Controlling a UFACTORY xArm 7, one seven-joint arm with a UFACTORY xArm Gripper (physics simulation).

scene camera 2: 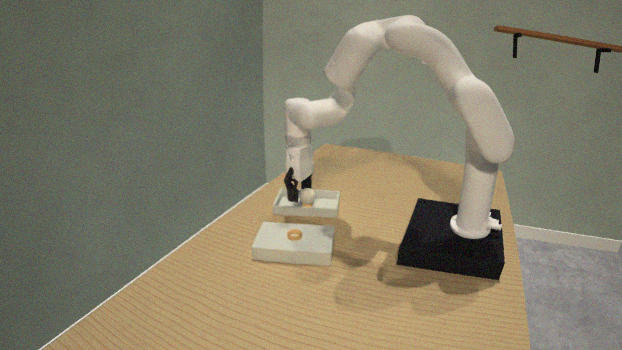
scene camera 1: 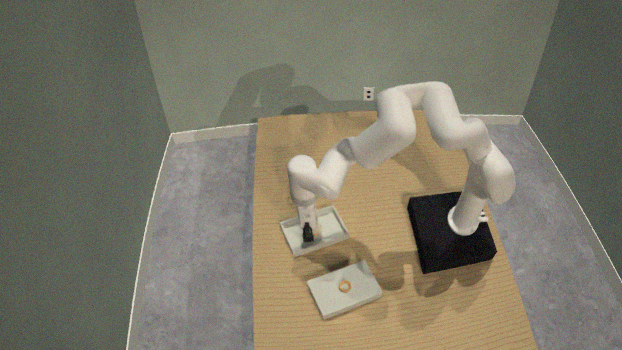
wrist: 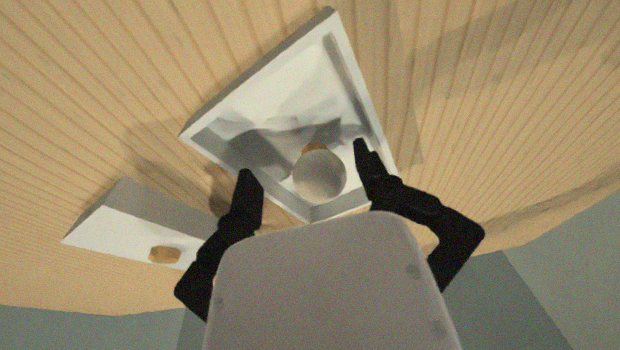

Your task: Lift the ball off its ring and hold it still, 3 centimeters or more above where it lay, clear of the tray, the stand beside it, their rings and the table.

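Pixels of known places: gripper, between the fingertips: (scene camera 2: 300, 195) (scene camera 1: 307, 229) (wrist: 303, 165); arm's base, origin of its link: (scene camera 2: 470, 226) (scene camera 1: 463, 220).
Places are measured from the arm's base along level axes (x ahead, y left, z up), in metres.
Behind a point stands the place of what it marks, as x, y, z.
The pale ball (scene camera 2: 307, 196) @(0.502, 0.053, -0.012) (wrist: 319, 176) @(0.534, 0.036, -0.005) rests on its orange ring (scene camera 2: 307, 205) @(0.503, 0.052, -0.036) (wrist: 314, 147) @(0.538, 0.036, -0.033) inside the light grey tray (scene camera 1: 322, 246) @(0.482, 0.092, -0.046) (scene camera 2: 310, 212) @(0.469, 0.084, -0.043) (wrist: 257, 62) @(0.604, 0.070, -0.050). In scene camera 1 the ball is mostly hidden behind the gripper. My gripper (scene camera 1: 308, 235) @(0.534, 0.047, -0.019) (scene camera 2: 300, 194) @(0.534, 0.047, -0.019) (wrist: 303, 165) @(0.534, 0.047, -0.019) is open and empty, pointing down over the tray. In the wrist view the ball appears between the two black fingers, nearer the right one, with a gap on each side. In scene camera 2 the near fingertip is low, just left of the ball. Contact with the tray cannot be told.
The light grey stand (scene camera 1: 360, 295) @(0.351, 0.277, -0.019) (scene camera 2: 292, 255) @(0.365, 0.307, -0.032) (wrist: 115, 225) @(0.477, 0.258, -0.019) is beside the tray, with an empty orange ring (scene camera 1: 345, 291) @(0.397, 0.270, -0.011) (scene camera 2: 294, 237) @(0.389, 0.265, -0.010) (wrist: 165, 254) @(0.413, 0.239, -0.008) on top. The arm's black base block (scene camera 1: 432, 250) @(0.126, 0.120, -0.004) (scene camera 2: 450, 265) @(0.012, 0.155, -0.033) is at the right of the wooden table (scene camera 1: 290, 325) @(0.546, 0.383, -0.056) (scene camera 2: 225, 300) @(0.391, 0.514, -0.056).
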